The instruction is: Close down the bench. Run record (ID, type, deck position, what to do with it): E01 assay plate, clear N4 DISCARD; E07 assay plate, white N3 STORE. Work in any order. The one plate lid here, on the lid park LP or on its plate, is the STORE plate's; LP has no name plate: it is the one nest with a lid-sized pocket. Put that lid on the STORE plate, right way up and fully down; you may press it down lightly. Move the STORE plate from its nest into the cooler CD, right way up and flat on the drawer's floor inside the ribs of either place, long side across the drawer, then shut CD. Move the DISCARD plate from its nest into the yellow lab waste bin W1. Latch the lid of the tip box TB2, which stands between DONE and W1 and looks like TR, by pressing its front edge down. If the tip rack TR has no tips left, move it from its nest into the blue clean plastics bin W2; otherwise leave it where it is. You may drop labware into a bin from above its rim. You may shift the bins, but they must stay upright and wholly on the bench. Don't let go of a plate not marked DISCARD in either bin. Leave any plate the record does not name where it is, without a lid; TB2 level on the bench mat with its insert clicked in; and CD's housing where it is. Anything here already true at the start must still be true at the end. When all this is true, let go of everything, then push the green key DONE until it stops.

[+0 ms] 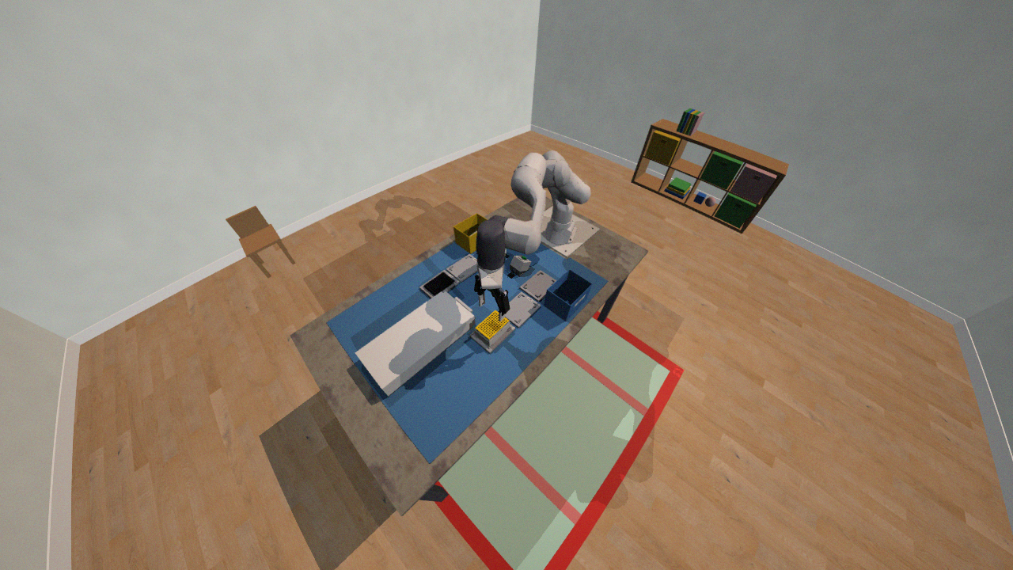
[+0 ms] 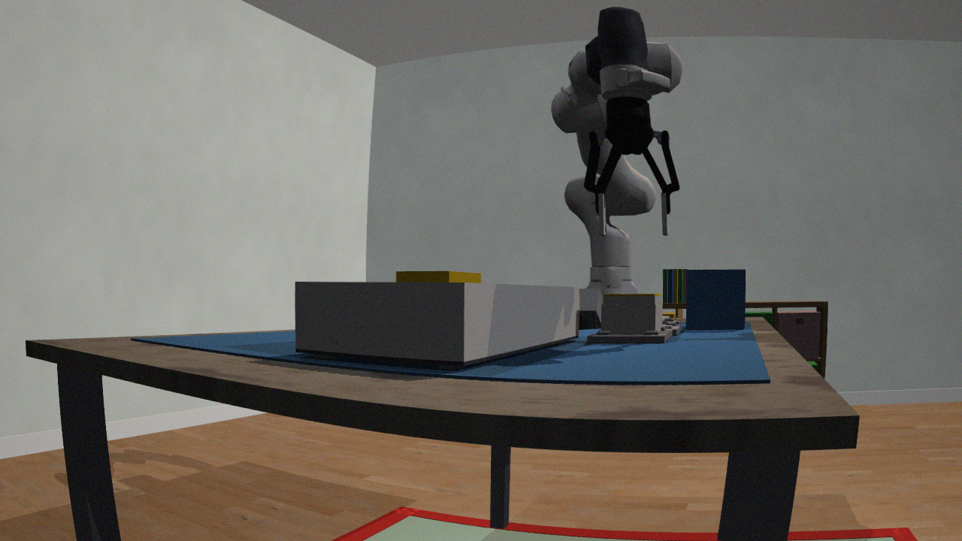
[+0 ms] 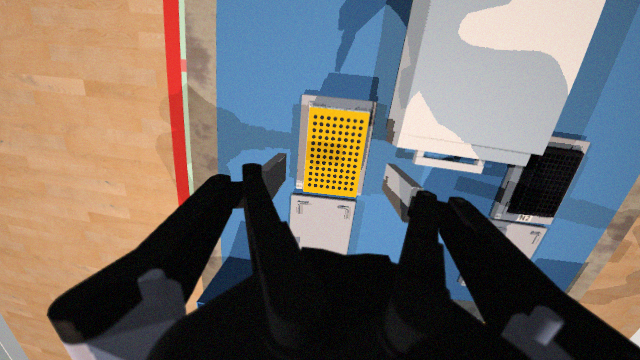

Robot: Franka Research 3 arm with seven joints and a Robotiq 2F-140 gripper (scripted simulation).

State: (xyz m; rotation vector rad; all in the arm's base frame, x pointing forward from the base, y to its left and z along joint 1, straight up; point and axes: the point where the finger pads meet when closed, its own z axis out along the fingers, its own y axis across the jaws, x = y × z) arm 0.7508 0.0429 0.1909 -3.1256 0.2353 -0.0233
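The tip rack TR is 10 mm behind my hand and 140 mm below it. From my hand the other things lie so: nest N3: 180 mm behind, 40 mm to the left, 180 mm below; plate lid: 70 mm ahead, 200 mm to the right, 160 mm below; white plate: 70 mm ahead, 200 mm to the right, 170 mm below.
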